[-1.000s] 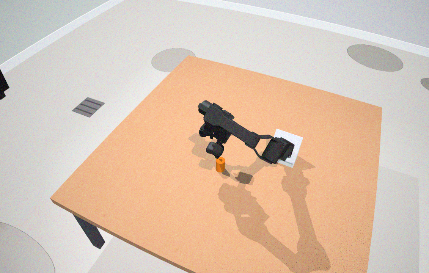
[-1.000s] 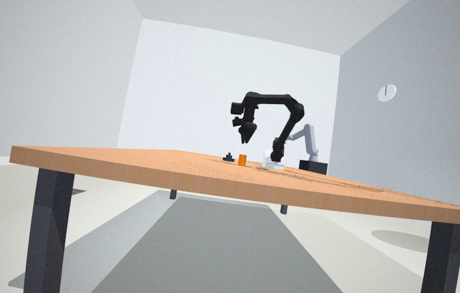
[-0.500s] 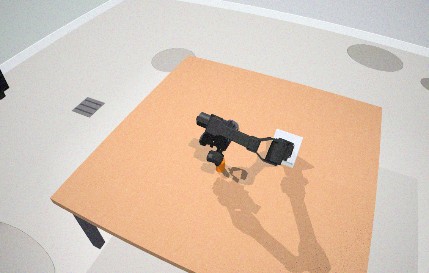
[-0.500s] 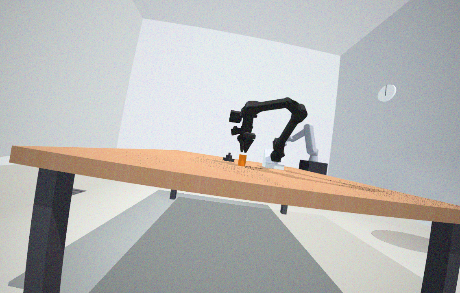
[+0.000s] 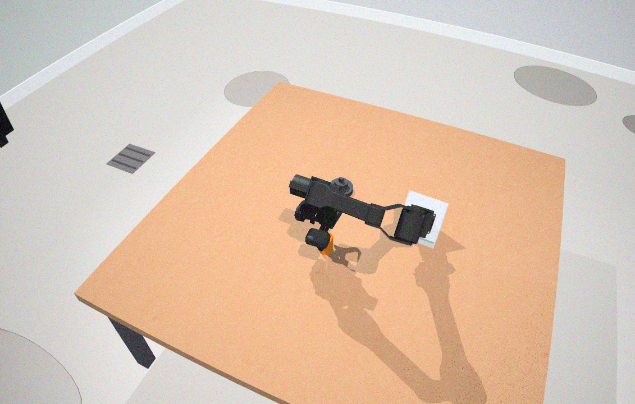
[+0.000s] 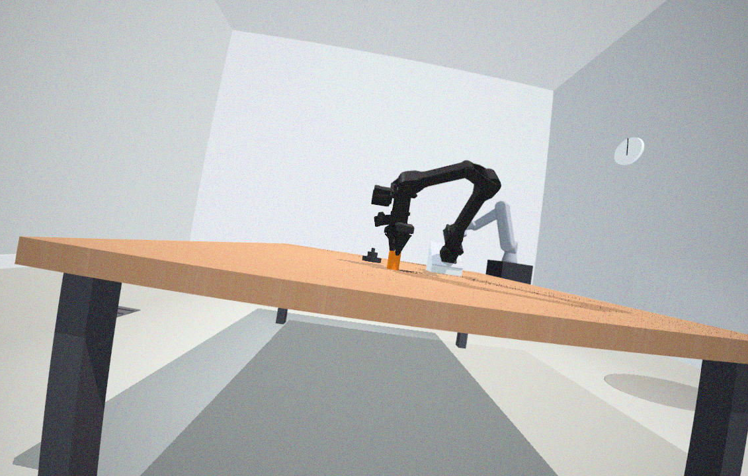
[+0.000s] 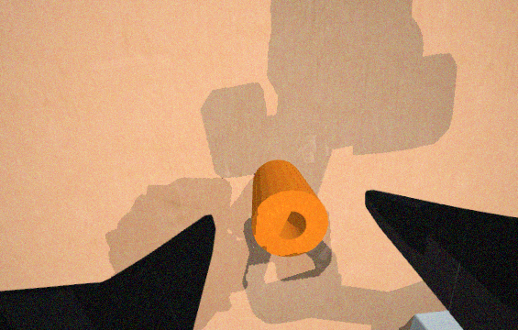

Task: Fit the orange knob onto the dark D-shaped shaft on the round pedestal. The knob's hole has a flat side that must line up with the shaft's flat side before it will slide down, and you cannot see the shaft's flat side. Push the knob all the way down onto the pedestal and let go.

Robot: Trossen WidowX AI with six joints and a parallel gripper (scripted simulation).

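My gripper tip is 2 cm above the orange knob. Also, from my gripper tip: pedestal 26 cm to the right, 6 cm ahead, 2 cm below.
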